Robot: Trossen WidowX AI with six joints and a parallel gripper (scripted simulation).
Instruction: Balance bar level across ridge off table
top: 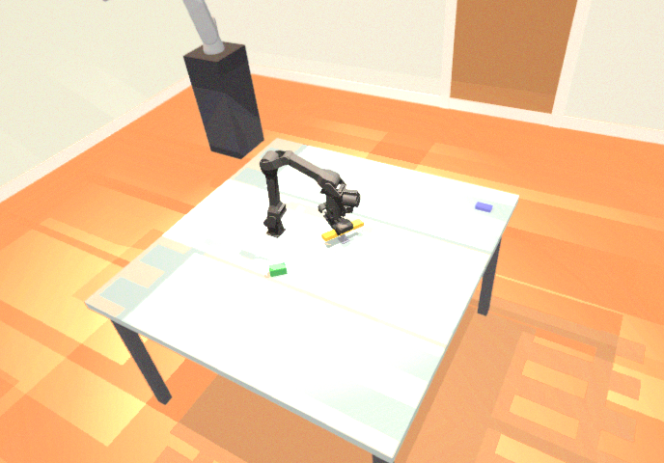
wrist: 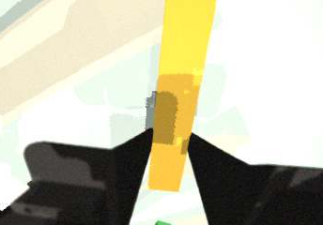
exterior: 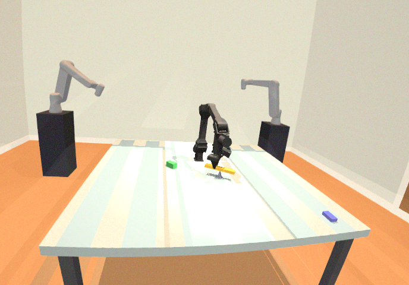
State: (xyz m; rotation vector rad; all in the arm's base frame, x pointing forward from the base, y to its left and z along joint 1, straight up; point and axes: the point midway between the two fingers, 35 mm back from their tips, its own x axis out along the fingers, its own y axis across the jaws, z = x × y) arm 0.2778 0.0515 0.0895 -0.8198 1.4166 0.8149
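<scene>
Right now my gripper tip is 10 mm short of the yellow bar and 30 mm to the right of it. Also, from my gripper tip: purple block 460 mm ahead, 450 mm to the left, 50 mm below; then green block 130 mm behind, 250 mm to the right, 40 mm below.
</scene>
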